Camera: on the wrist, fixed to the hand. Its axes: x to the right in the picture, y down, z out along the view.
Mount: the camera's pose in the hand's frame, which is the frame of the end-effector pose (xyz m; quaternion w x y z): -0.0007 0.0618 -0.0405 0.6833 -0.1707 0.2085 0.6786
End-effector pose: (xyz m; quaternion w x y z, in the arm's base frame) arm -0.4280 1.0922 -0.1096 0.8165 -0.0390 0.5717 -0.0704
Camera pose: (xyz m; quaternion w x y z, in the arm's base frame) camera -0.4619 1.1540 -0.1318 0.4798 0.2366 0.5994 0.5954
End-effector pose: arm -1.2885 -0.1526 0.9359 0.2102 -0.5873 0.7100 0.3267
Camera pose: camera -1.3449 -0.1749 0.9781 0.3264 0.0235 -0.8718 -0.3646
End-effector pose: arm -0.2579 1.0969 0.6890 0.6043 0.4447 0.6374 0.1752
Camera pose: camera -0.2736 1.1426 0.7449 0.2370 0.5967 0.2299 0.7313
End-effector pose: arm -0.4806 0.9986 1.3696 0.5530 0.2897 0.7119 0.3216
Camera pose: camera -0.5164 1.0311 1.4255 0.0606 0.5196 0.3503 0.7770
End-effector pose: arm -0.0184 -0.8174 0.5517 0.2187 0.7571 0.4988 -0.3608
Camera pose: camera 0.0511 -0.8150 0.5765 0.4195 0.8937 -0.0657 0.1449
